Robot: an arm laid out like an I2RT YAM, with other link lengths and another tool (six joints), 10 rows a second.
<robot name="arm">
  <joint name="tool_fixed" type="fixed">
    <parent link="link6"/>
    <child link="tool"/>
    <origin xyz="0.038 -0.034 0.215" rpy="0 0.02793 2.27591"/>
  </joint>
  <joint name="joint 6" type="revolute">
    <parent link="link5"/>
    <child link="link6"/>
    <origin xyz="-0.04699 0 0.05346" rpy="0 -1.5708 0"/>
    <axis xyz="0 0 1"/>
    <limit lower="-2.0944" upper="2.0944"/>
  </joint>
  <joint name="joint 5" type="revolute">
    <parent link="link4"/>
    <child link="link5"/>
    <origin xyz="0.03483 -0.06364 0.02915" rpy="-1.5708 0 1.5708"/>
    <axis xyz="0 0 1"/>
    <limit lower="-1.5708" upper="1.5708"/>
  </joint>
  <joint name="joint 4" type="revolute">
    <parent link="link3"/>
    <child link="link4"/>
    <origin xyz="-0.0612 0.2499 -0.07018" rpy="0 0 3.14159"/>
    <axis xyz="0 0 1"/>
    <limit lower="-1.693" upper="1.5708"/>
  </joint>
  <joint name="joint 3" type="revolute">
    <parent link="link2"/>
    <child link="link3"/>
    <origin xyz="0.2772 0 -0.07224" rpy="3.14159 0 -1.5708"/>
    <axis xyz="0 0 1"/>
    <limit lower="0" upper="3.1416"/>
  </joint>
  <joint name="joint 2" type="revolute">
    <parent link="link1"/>
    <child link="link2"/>
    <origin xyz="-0.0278 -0.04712 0.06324" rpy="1.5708 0 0"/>
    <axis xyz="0 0 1"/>
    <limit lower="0" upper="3.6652"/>
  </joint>
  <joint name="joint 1" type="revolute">
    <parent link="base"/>
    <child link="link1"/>
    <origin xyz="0 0 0.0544" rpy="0 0 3.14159"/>
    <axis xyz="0 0 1"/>
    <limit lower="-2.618" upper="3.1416"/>
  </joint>
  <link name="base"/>
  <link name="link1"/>
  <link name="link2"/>
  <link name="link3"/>
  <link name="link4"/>
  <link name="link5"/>
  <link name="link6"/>
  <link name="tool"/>
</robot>
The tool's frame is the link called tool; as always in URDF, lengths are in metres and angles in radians.
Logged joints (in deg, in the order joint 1, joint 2, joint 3, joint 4, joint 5, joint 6), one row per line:
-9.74 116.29 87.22 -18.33 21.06 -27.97
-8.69 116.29 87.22 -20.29 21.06 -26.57
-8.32 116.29 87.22 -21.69 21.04 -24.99
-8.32 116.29 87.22 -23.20 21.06 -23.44
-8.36 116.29 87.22 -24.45 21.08 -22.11
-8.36 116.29 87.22 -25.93 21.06 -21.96
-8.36 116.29 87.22 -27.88 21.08 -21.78
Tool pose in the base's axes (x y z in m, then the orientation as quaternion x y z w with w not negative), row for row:
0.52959 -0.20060 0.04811 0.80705 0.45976 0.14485 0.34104
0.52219 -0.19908 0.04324 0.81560 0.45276 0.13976 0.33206
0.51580 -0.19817 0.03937 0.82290 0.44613 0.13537 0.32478
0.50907 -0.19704 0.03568 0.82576 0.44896 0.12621 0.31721
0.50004 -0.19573 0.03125 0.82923 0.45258 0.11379 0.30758
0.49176 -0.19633 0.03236 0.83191 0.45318 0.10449 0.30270
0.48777 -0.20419 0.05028 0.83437 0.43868 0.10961 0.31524
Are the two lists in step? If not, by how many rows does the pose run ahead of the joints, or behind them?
The pose runs 2 rows ahead of the joints: the pose in row i belongs to the joints in row i + 2.
